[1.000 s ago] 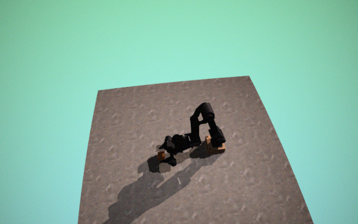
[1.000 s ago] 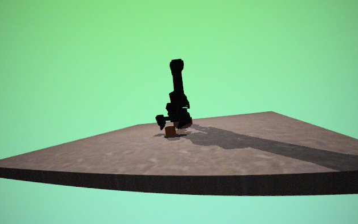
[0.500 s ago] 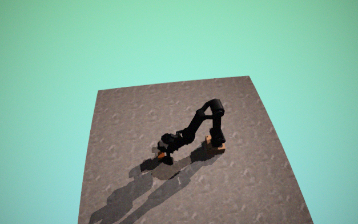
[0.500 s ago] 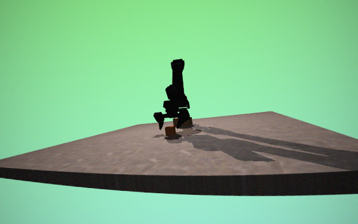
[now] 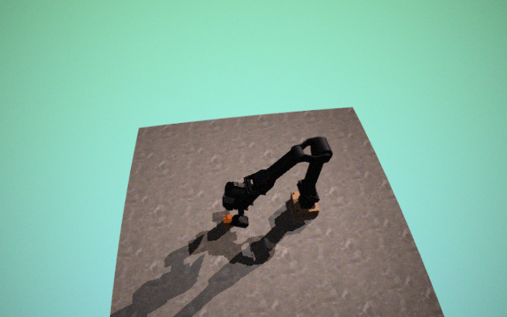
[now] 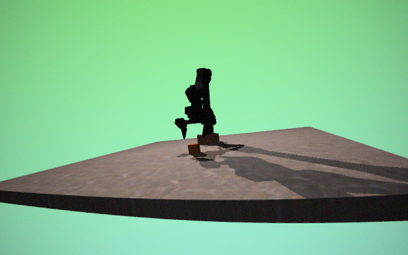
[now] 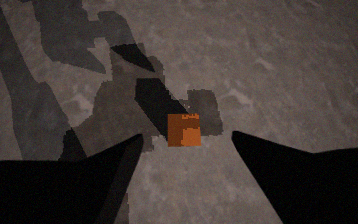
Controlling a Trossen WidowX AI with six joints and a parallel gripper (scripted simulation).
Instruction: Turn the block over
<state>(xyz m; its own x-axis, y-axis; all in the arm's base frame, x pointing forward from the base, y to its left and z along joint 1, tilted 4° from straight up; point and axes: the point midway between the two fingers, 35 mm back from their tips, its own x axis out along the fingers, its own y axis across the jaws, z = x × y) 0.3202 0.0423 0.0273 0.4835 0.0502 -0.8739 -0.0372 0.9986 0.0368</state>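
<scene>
Right now the block is 50 mm below my gripper tip.
</scene>
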